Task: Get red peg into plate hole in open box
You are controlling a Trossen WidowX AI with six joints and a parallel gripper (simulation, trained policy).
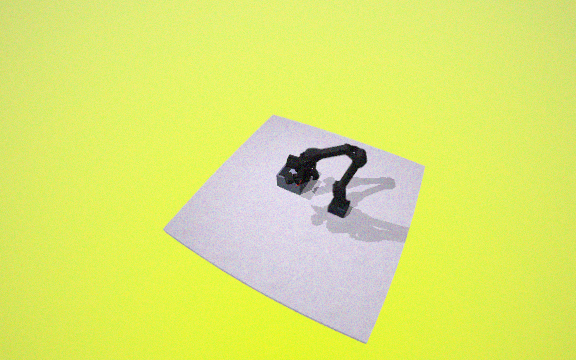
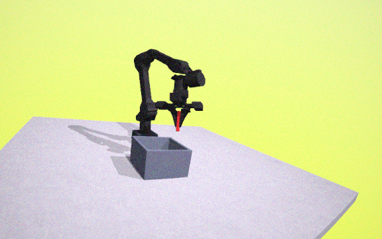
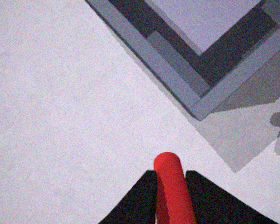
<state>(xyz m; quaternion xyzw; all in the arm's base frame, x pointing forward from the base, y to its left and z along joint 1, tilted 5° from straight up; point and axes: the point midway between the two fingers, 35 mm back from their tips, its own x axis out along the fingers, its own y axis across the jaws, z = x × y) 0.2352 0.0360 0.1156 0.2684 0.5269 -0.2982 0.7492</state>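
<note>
The grey box is 12 cm to the right of my gripper tip, 11 cm below it and 8 cm ahead of it. The rest, counted from my gripper tip: red peg 2 cm above, 1 cm behind.
</note>
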